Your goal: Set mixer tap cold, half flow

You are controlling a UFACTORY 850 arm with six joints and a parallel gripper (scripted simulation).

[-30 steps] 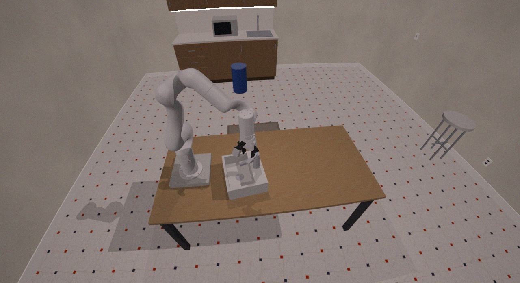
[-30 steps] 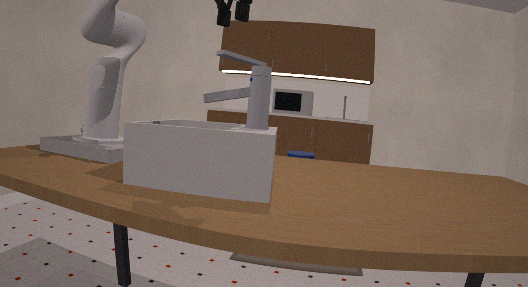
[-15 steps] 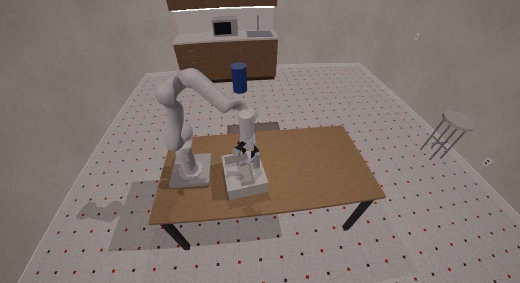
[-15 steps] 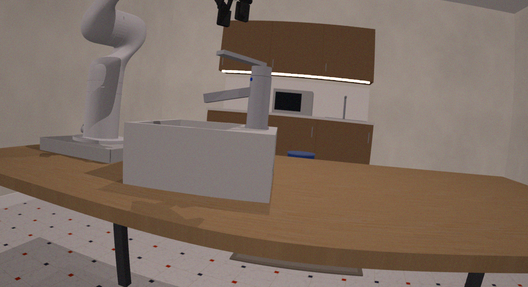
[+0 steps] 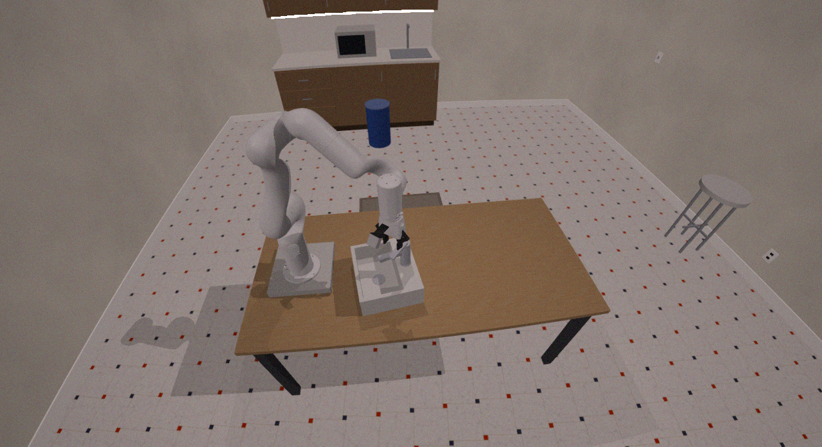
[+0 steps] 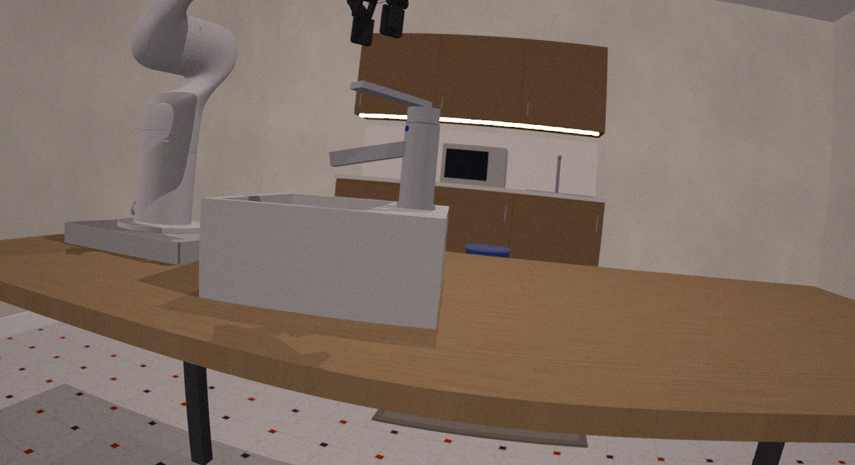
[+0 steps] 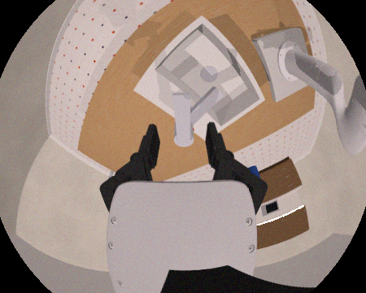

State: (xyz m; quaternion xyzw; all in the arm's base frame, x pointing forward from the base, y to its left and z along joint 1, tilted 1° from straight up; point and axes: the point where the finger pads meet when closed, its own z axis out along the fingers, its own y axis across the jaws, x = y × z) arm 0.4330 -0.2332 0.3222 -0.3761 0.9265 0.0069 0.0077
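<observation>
Right now the flat lever is 30 mm ahead of my hand, 30 mm to the left of it and 90 mm below it. Also, from my hand: white sink basin: 50 mm behind, 70 mm to the left, 320 mm below.
</observation>
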